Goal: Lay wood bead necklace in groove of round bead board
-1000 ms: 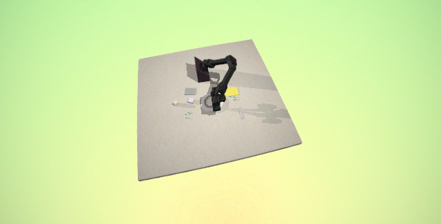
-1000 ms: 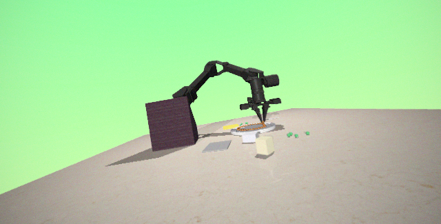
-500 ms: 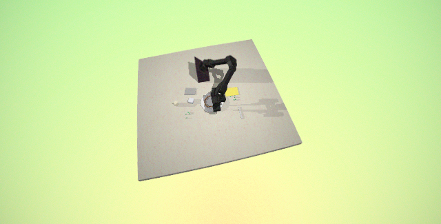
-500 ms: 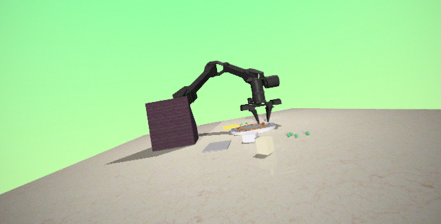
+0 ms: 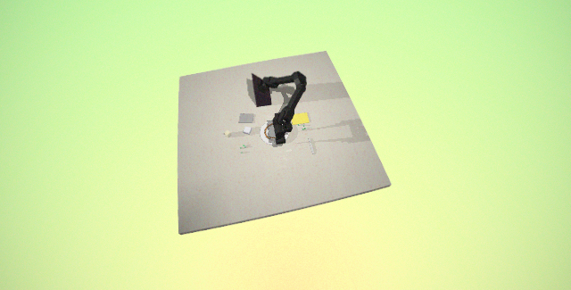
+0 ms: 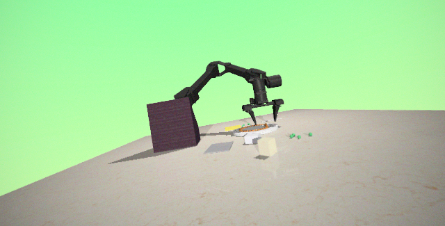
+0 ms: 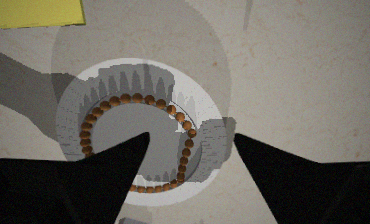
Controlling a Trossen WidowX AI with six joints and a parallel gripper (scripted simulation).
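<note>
Right now the round white bead board is 6 cm behind my gripper tip, 3 cm to the right of it and 1 cm below it. The rest, counted from my gripper tip: thin white strip 9 cm ahead, 20 cm to the left, 2 cm below; then yellow card 15 cm behind, 17 cm to the left, 2 cm below; then grey flat plate 22 cm behind, 21 cm to the right, 2 cm below.
</note>
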